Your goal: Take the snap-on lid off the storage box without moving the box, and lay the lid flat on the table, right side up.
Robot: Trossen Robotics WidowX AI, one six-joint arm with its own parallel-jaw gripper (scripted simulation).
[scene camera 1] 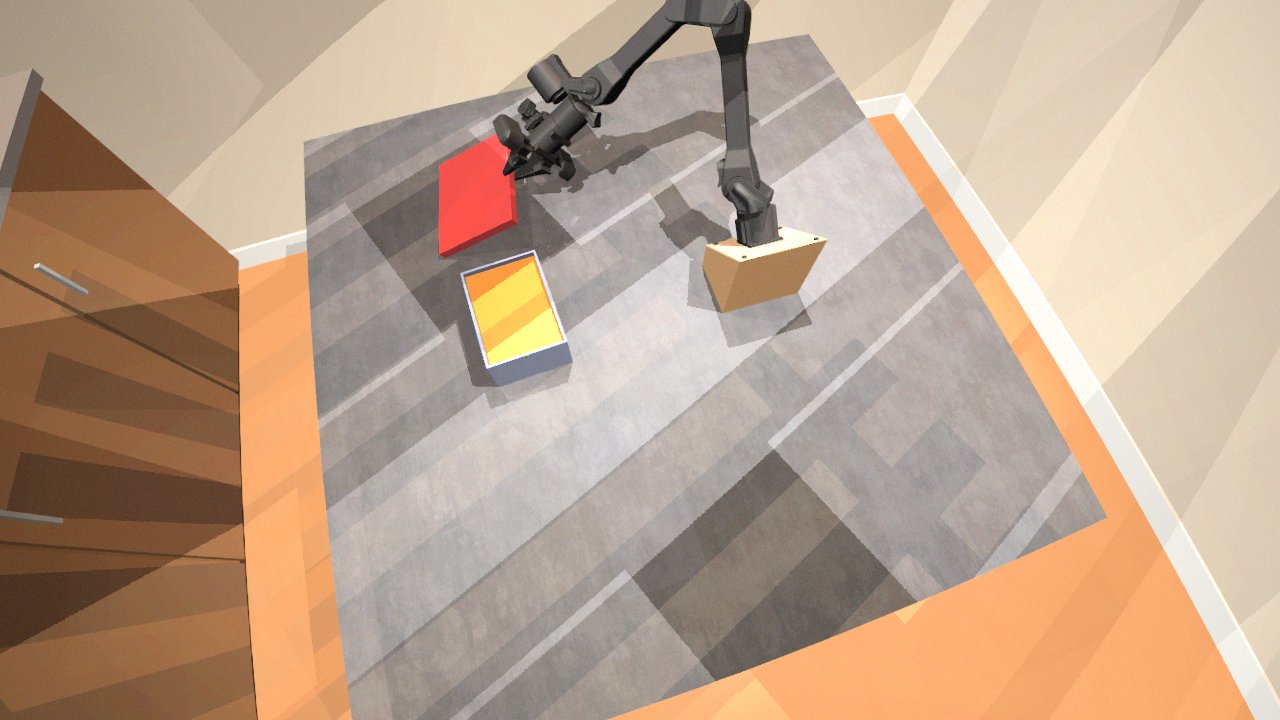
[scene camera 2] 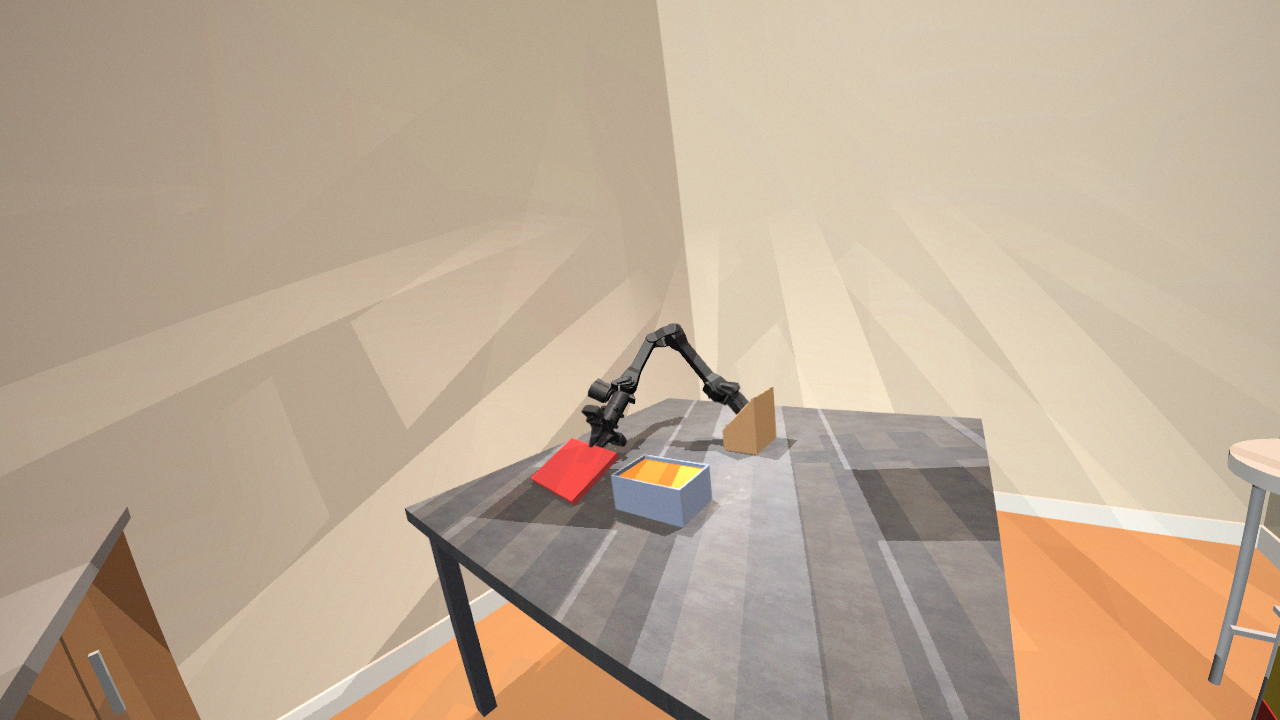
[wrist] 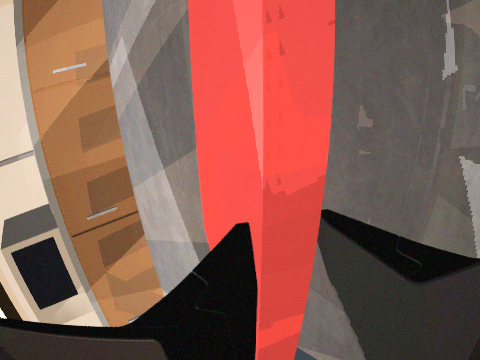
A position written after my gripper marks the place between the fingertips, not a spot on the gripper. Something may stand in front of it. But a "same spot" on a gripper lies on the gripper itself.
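Scene:
My gripper is visible in scene camera 1 [508,176], as is a red lid. Scene camera 2 shows my gripper and the red lid as well. The lid is visible in the wrist view [262,84], and so is my gripper. On the lid, [scene camera 2: 575,468] and [scene camera 1: 472,198] are the same spot. On my gripper, [wrist: 393,291] and [scene camera 2: 600,438] are the same spot.

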